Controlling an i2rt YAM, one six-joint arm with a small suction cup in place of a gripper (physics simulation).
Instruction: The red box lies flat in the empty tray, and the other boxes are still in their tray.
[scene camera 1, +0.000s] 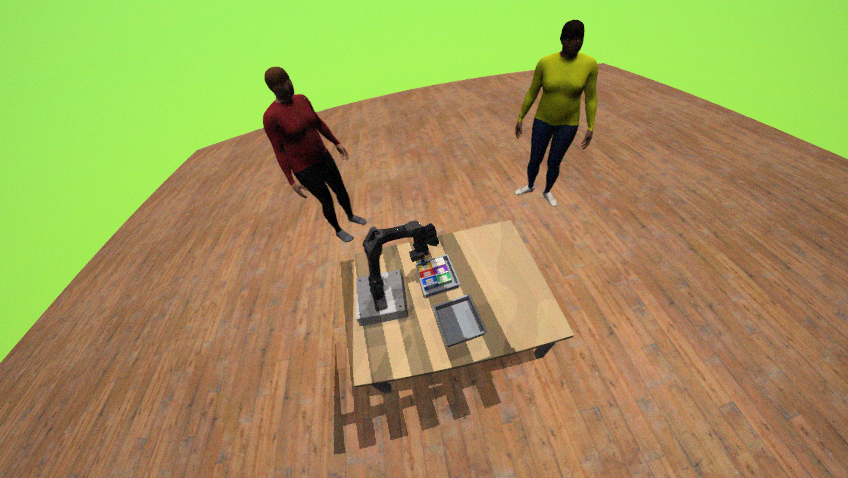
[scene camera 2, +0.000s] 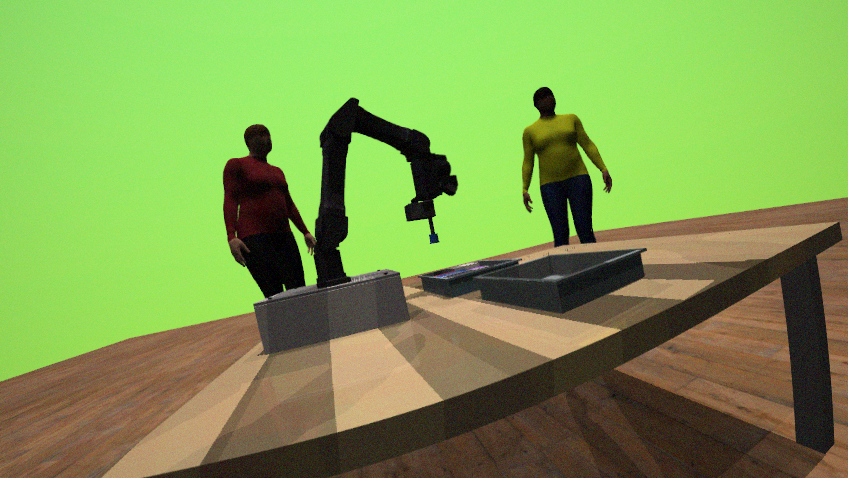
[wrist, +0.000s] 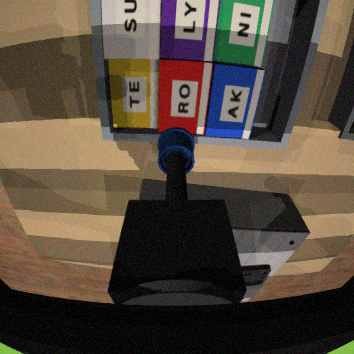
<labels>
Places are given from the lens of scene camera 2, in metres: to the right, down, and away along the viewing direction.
suction cup (scene camera 2: 414, 211): -0.03, -0.08, 0.82
tray (scene camera 2: 558, 283): 0.19, 0.06, 0.39
The marked spots on the tray and the suction cup are 0.50 m apart.
</labels>
